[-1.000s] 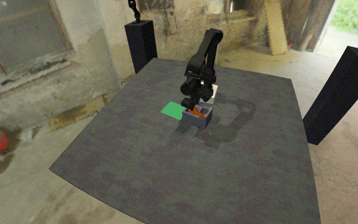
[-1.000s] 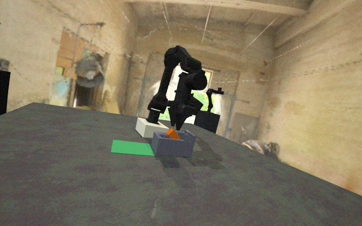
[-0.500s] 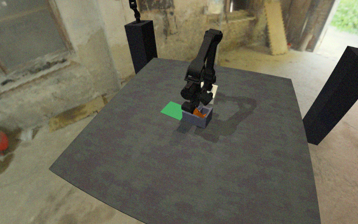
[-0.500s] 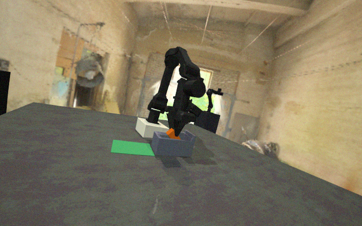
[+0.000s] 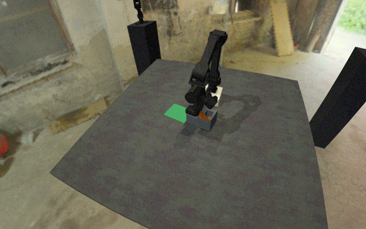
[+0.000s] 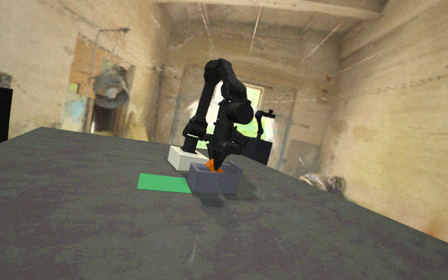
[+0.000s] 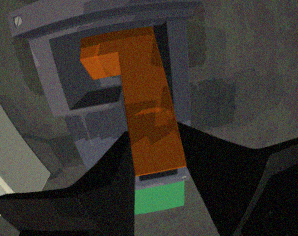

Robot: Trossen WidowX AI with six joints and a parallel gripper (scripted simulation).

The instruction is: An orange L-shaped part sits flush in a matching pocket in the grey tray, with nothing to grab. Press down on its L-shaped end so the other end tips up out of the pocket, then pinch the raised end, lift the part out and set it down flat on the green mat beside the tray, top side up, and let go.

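Now: the orange L-shaped part 10 mm behind my gripper tip, 40 mm to the left of it and 30 mm below it. From my gripper tip the other things lie so: green mat (30 mm behind, 140 mm to the right, 80 mm below).
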